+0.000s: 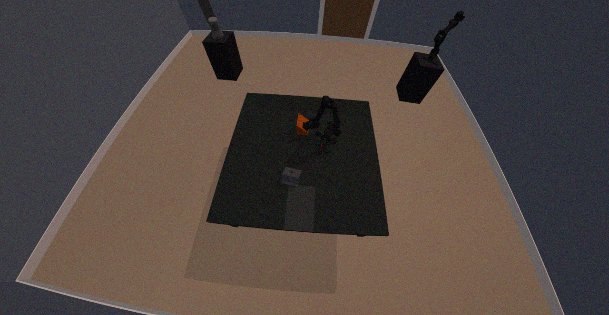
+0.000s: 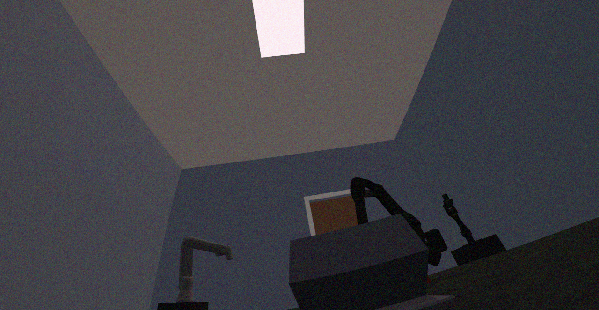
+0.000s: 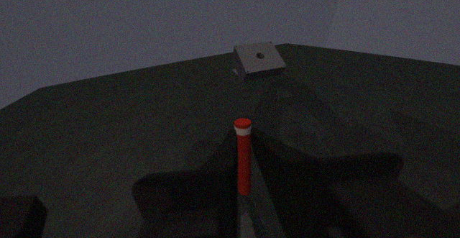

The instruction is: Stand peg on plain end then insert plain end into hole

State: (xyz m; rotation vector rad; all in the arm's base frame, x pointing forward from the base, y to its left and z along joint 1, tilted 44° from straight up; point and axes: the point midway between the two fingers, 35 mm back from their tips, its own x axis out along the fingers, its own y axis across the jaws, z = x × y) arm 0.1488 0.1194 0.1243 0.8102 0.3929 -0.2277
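The red peg is 10 mm below my gripper tip. Round my gripper tip: grey sloped panel (280 mm ahead, 210 mm to the right, 30 mm below).
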